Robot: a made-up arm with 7 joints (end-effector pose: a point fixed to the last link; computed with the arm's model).
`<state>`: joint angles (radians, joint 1 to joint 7).
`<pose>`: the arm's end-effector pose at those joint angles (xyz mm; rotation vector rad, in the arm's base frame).
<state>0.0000 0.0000 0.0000 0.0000 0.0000 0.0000 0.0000</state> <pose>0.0 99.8 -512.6 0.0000 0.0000 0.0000</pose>
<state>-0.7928 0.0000 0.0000 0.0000 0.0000 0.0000 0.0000</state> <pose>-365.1 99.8 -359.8 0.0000 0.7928 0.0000</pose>
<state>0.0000 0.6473 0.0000 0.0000 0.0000 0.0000 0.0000</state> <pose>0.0 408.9 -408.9 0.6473 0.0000 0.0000</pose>
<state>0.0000 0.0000 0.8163 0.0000 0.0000 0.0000 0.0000</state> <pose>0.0 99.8 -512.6 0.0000 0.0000 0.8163</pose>
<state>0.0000 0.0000 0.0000 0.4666 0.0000 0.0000 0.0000</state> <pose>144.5 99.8 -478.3 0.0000 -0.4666 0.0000</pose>
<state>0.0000 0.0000 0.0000 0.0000 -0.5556 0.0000 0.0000</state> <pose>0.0 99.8 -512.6 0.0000 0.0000 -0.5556</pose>
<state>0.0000 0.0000 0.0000 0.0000 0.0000 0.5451 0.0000</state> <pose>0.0 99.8 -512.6 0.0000 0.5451 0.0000</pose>
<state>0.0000 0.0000 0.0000 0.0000 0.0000 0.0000 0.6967</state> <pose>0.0 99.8 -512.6 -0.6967 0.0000 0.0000</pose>
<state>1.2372 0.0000 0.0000 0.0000 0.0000 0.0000 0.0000</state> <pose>484.3 99.8 -167.8 0.0000 -1.2372 0.0000</pose>
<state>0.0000 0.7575 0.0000 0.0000 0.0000 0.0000 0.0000</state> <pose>0.0 452.0 -372.4 0.7575 0.0000 0.0000</pose>
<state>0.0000 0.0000 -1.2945 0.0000 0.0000 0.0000 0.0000</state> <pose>0.0 99.8 -512.6 0.0000 0.0000 -1.2945</pose>
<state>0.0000 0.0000 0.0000 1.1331 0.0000 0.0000 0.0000</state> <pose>290.8 99.8 -327.6 0.0000 -1.1331 0.0000</pose>
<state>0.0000 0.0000 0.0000 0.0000 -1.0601 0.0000 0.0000</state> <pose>0.0 99.8 -512.6 0.0000 0.0000 -1.0601</pose>
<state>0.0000 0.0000 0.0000 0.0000 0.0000 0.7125 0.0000</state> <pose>0.0 99.8 -512.6 0.0000 0.7125 0.0000</pose>
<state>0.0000 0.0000 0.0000 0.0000 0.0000 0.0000 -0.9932</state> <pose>0.0 99.8 -512.6 0.9932 0.0000 0.0000</pose>
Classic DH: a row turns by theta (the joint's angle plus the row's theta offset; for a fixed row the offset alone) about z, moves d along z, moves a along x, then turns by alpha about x. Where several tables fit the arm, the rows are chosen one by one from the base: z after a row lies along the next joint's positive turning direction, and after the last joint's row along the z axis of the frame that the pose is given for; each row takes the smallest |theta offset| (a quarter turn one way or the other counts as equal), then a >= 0, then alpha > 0; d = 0 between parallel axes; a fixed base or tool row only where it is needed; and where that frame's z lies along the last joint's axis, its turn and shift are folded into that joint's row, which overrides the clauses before.
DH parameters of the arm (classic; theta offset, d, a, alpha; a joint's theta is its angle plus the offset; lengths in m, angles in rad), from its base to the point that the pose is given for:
base (fixed): 0 0 0 1.5708
joint 1: 1.5708 -0.0998 0 1.5708
joint 2: 1.5708 0 0 1.5708
joint 3: 1.5708 -0.1915 0 1.5708
joint 4: 0 0 0 -1.5708
joint 5: 0 -0.3211 0 -1.5708
joint 6: -1.5708 0 0 1.5708
joint 7: 1.5708 0 0 1.5708
tool (fixed): -1.5708 0 0 0

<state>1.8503 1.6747 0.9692 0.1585 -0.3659 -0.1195 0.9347</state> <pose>-98.6 601.3 1.6 0.7385 -2.3610 0.8108</pose>
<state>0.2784 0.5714 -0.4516 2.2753 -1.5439 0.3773 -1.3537</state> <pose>223.7 1.1 18.3 -1.5568 1.8984 -0.3124</pose>
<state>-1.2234 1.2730 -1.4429 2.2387 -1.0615 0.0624 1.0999</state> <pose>-211.8 19.4 -110.9 -1.9828 0.4415 -2.0965</pose>
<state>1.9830 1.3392 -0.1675 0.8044 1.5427 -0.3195 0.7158</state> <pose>30.1 494.1 262.1 -0.0010 2.6823 -0.0442</pose>
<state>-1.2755 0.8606 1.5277 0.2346 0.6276 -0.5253 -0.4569</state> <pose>-259.2 530.4 -82.2 2.1698 -0.5400 0.8562</pose>
